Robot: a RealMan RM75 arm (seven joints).
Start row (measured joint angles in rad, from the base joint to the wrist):
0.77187, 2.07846, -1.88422, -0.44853, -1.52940, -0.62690, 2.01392
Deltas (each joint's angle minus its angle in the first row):
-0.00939, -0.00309, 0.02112, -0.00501, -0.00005, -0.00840, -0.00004
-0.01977, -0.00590, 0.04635, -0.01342, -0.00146, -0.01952, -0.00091
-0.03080, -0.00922, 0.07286, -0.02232, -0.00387, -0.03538, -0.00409
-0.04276, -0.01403, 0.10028, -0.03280, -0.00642, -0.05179, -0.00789
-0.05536, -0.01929, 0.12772, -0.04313, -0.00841, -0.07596, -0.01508
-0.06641, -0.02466, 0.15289, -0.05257, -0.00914, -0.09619, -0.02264
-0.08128, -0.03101, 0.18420, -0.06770, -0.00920, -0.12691, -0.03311
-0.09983, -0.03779, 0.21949, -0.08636, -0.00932, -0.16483, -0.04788
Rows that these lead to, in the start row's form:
0.76248, 2.07537, -1.86310, -0.45354, -1.52945, -0.63530, 2.01388
0.75210, 2.07256, -1.83787, -0.46195, -1.53086, -0.64642, 2.01301
0.74107, 2.06924, -1.81136, -0.47085, -1.53327, -0.66228, 2.00983
0.72911, 2.06443, -1.78394, -0.48133, -1.53582, -0.67869, 2.00603
0.71651, 2.05917, -1.75650, -0.49166, -1.53781, -0.70286, 1.99884
0.70546, 2.05380, -1.73133, -0.50110, -1.53854, -0.72309, 1.99128
0.69059, 2.04745, -1.70002, -0.51623, -1.53860, -0.75381, 1.98081
0.67204, 2.04067, -1.66473, -0.53489, -1.53872, -0.79173, 1.96604

